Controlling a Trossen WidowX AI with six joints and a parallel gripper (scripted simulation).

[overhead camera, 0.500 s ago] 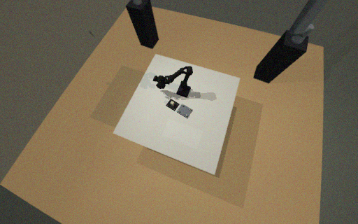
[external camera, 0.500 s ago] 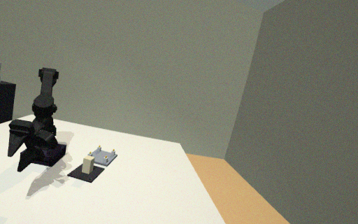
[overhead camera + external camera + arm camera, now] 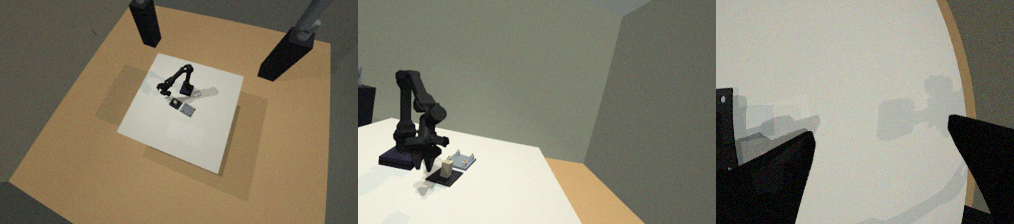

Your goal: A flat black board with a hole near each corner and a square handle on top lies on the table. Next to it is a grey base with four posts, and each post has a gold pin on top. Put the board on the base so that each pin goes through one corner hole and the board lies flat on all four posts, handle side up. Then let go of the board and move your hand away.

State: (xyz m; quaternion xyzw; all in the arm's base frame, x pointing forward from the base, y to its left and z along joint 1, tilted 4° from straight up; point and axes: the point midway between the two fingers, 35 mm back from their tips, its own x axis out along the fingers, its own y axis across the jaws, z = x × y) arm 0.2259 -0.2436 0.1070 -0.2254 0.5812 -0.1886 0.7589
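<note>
Now: gripper tip 20 cm to the right of the flat black board, 10 cm above it and 2 cm short of it. Round my gripper tip: grey base: 38 cm to the left, 12 cm below, 3 cm ahead.
</note>
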